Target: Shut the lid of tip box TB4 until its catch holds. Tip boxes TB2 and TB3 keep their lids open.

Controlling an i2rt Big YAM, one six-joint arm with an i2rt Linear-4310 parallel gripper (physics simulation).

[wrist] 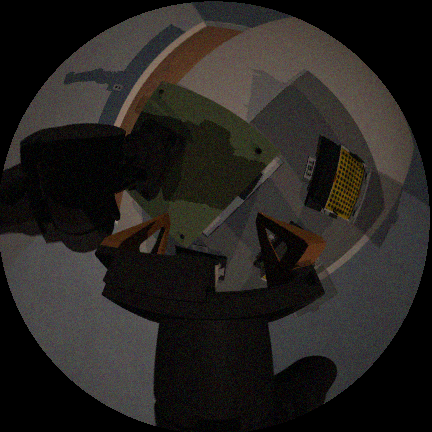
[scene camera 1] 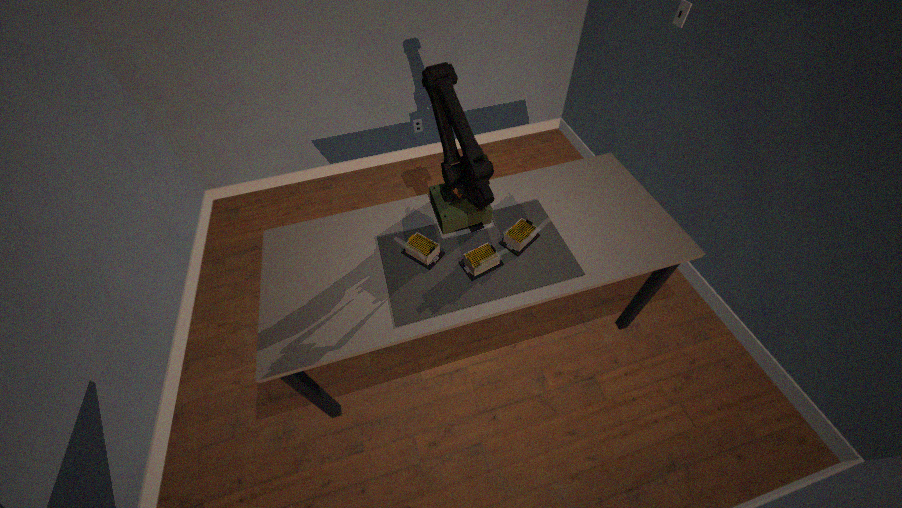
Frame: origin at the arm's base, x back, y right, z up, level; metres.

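Seen in the pictures: gripper, fingertip midpoint: [wrist: 212, 216] [scene camera 1: 469, 204]; arm's base, link origin: [wrist: 151, 158].
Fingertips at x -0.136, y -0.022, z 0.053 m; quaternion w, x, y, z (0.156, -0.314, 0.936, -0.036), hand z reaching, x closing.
Pixels of each thing's top centre, then the offset from my fingertips to it. Level surfaces: height alone.
- right box, top centre: [wrist: 353, 187] [scene camera 1: 521, 228] dx -0.145, dy -0.183, dz -0.065 m
- left box, top centre: [wrist: 192, 276] [scene camera 1: 423, 241] dx -0.079, dy +0.226, dz -0.073 m
- grey mat, surface height: dz -0.139 m
- pale table, surface height: dz -0.142 m
Three tip boxes with yellow tip racks stand on the grey mat, with clear lids open: a left one [scene camera 1: 422, 248], a middle one [scene camera 1: 481, 259] and a right one. The right box [scene camera 1: 520, 235] [wrist: 346, 185] bears the label TB3 in the wrist view. I cannot read which of the left and middle boxes is TB4 or TB2. In the wrist view, the left box [wrist: 200, 252] is mostly hidden behind the gripper body, and the middle box is partly covered by the right finger. My gripper [wrist: 212, 216] is open and empty, above the boxes and near the arm's base.
The green base block [scene camera 1: 463, 217] [wrist: 200, 200] stands behind the boxes at the mat's back edge. The grey mat [scene camera 1: 435, 302] [wrist: 285, 115] lies on the pale table [scene camera 1: 302, 252] [wrist: 225, 75]. The folded arm [scene camera 1: 463, 126] rises above the base.
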